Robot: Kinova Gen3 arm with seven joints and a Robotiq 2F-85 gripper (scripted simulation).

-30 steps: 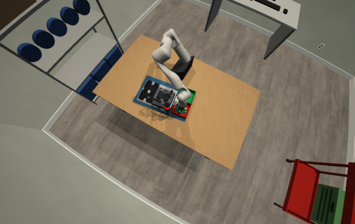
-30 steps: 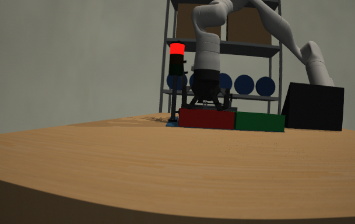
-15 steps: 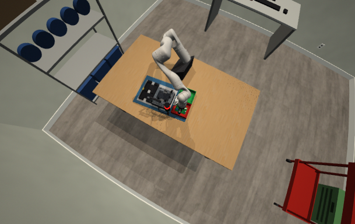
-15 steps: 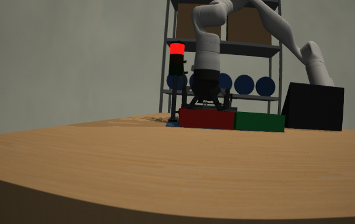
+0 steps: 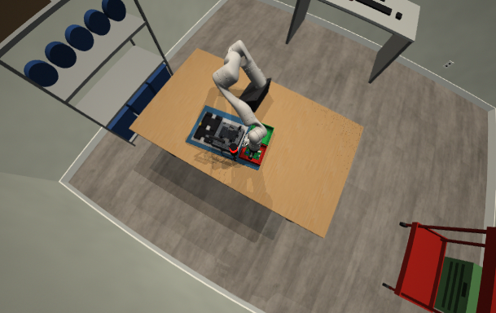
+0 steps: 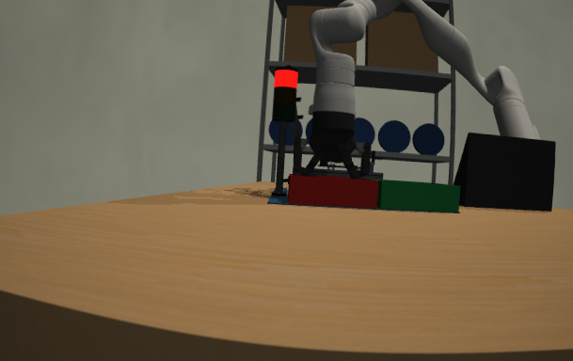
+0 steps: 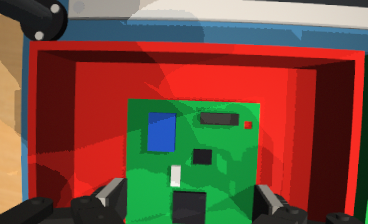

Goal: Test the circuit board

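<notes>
Now: the red bin right at my hand. Round my hand: green circuit board (10 mm below); tester lid (190 mm to the right, 170 mm above, 90 mm ahead); green bin (150 mm behind, 10 mm to the right).
</notes>
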